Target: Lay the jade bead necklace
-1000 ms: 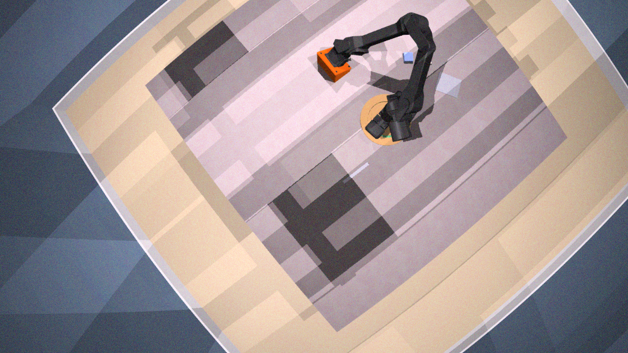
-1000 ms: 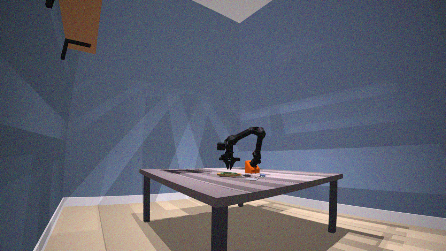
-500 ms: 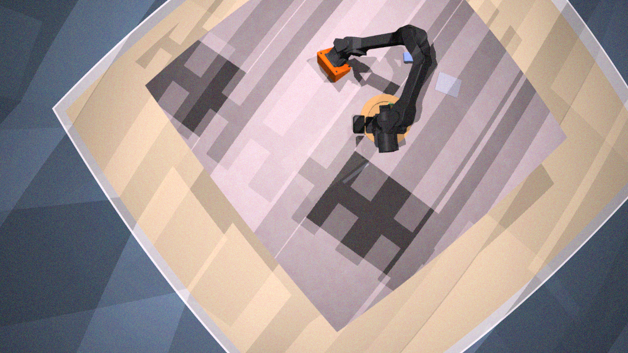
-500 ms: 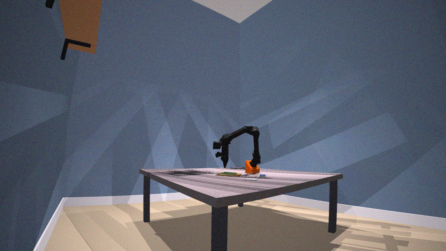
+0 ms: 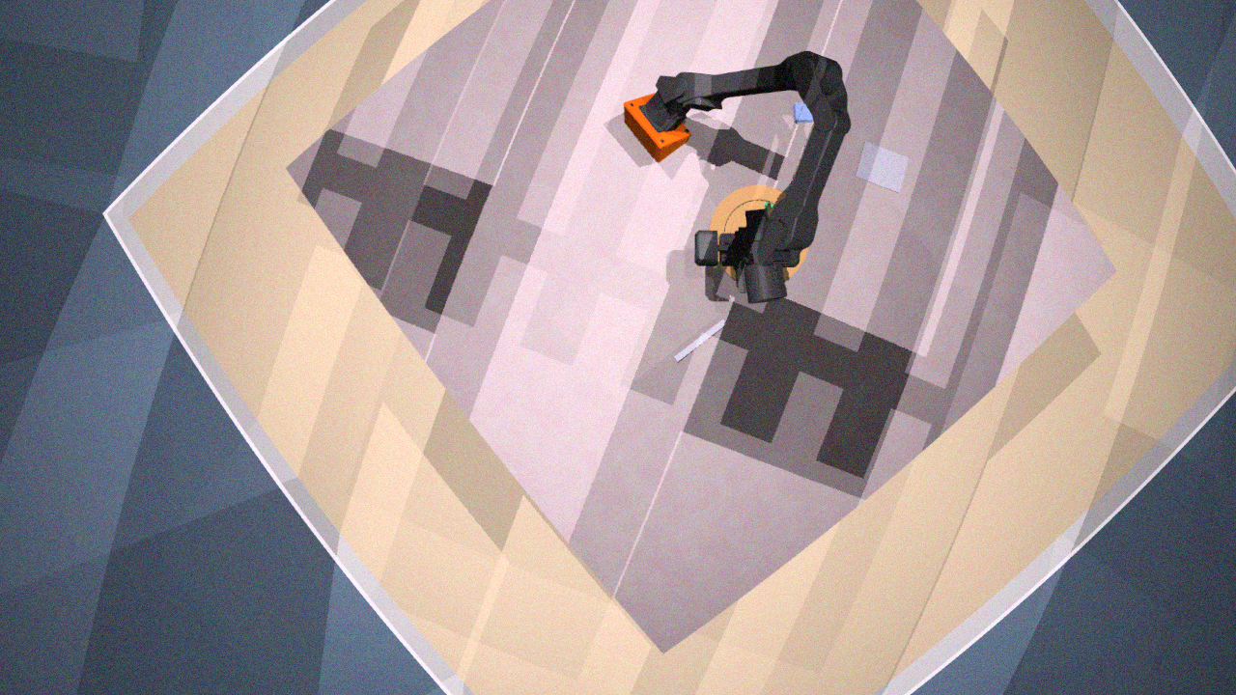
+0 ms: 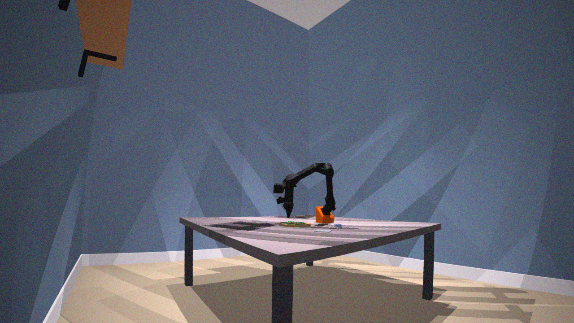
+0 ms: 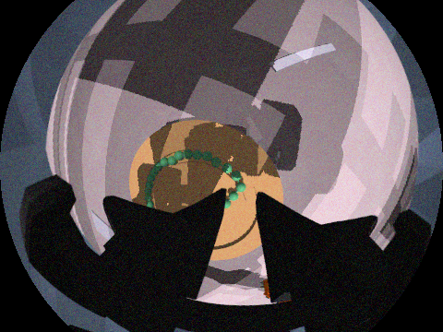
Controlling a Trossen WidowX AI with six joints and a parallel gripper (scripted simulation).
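The round tan bead board is 1 cm behind my gripper tip, 6 cm to the left of it and 3 cm below it. Also, from my gripper tip: white strip 9 cm ahead, 15 cm to the right, 4 cm below; then pale square sheet 1 cm ahead, 36 cm to the left, 4 cm below; then blue cube 17 cm behind, 29 cm to the left, 3 cm below.
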